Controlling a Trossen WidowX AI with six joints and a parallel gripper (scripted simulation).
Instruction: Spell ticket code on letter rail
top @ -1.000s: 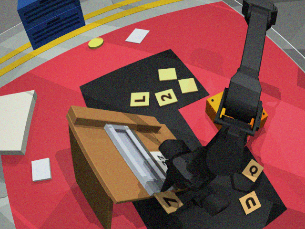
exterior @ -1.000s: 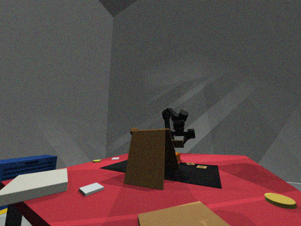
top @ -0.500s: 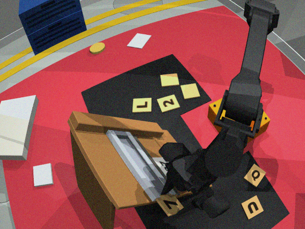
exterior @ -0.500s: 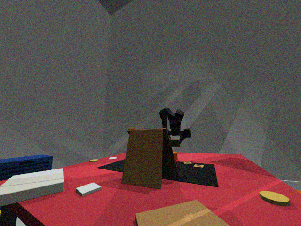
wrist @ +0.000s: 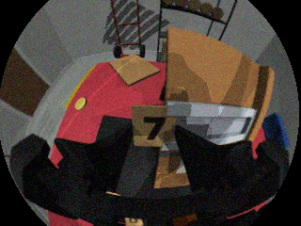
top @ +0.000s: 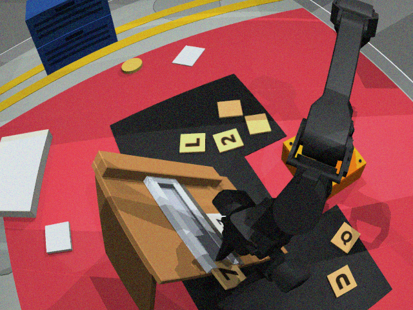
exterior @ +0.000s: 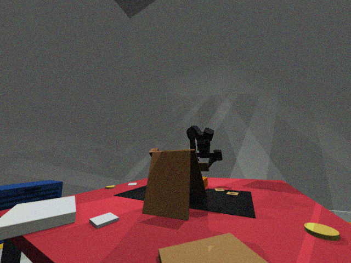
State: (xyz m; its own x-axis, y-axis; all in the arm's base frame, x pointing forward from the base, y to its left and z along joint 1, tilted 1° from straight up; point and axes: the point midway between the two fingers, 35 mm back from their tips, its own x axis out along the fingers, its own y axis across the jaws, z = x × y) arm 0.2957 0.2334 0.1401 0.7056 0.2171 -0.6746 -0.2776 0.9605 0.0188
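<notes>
The white ticket lies 110 mm to the right of my gripper tip, 70 mm below it and 30 mm behind it. Also, from my gripper tip: small white block: 360 mm ahead, 230 mm to the right, 170 mm below; 7 tile: right at my gripper tip; black mat: 210 mm to the right, 170 mm below, 120 mm behind.
</notes>
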